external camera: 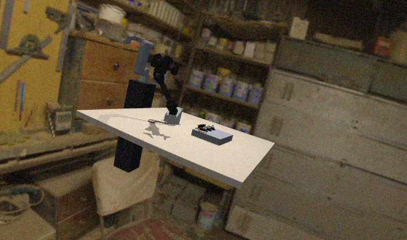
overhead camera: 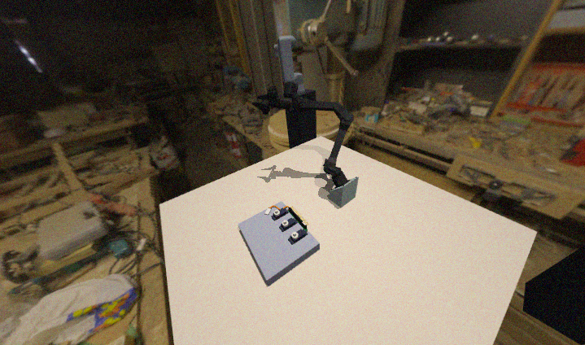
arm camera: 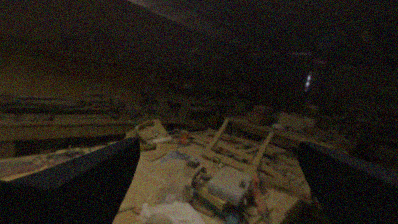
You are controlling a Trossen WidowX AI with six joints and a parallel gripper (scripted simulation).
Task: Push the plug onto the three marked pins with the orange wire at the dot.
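My gripper tip is now 540 mm to the right of the light band, 400 mm above it and 190 mm short of it. From my gripper tip the other things lie so: red dot: 530 mm to the left, 400 mm below, 190 mm ahead; grey-blue printed holder: 460 mm to the left, 450 mm below, 340 mm ahead.
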